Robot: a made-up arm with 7 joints.
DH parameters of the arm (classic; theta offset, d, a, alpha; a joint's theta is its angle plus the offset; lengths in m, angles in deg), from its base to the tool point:
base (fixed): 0 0 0 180
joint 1: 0 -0.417 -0.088 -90
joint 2: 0 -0.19 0.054 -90
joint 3: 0 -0.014 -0.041 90
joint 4: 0 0.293 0.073 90
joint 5: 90 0.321 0.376 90
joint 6: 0 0.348 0.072 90
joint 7: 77.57 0 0.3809 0
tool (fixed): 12.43 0.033 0 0
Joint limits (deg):
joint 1: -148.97..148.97
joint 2: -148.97..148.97
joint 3: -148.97..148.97
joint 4: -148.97..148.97
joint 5: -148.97..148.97
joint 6: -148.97..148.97
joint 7: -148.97..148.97
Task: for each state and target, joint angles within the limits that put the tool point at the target. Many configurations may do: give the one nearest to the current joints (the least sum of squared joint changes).
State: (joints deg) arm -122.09 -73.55 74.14 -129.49 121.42 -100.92 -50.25
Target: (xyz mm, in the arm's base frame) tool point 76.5 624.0 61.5
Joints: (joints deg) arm -102.92 -55.35 47.20 -113.36 115.67 -106.80 -35.27
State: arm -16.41 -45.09 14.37 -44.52 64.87 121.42 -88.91
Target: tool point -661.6 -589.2 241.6
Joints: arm -7.53 -44.36 8.85 -41.92 63.58 120.86 -88.37
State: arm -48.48 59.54 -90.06 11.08 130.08 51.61 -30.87
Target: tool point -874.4 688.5 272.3
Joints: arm -74.04 66.07 -94.55 -0.16 148.97 39.57 -32.44
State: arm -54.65 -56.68 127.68 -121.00 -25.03 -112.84 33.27
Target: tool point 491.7 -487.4 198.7
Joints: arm -58.37 -57.08 104.83 -142.42 -59.01 -110.49 29.50
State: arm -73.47 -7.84 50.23 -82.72 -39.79 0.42 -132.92
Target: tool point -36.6 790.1 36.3
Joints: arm -99.14 11.94 73.56 -66.47 -38.84 -11.37 -136.72
